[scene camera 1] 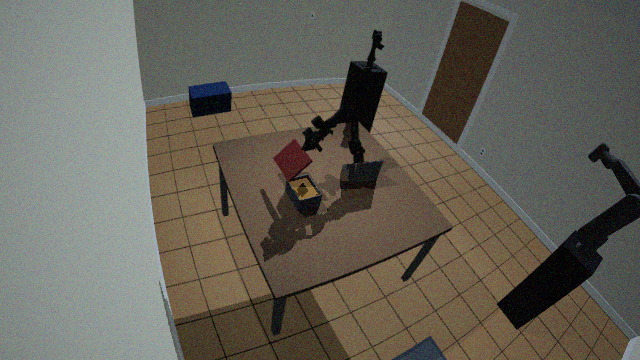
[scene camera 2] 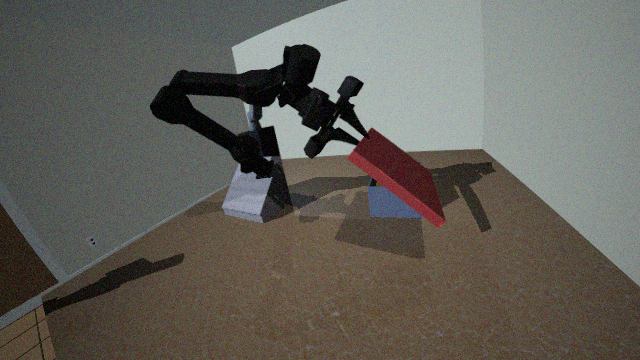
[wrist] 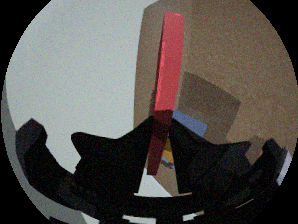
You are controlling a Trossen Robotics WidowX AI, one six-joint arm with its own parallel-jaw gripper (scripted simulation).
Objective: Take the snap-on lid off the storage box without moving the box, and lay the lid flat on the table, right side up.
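Note:
There's a red lid (scene camera 2: 384, 161), which also shows in scene camera 1, the lid (scene camera 1: 291, 160), and from the wrist, the lid (wrist: 169, 56). It's being carried by the gripper (scene camera 2: 366, 142), and you get the gripper (wrist: 161, 120) as well. There's also a storage box (scene camera 2: 382, 203).

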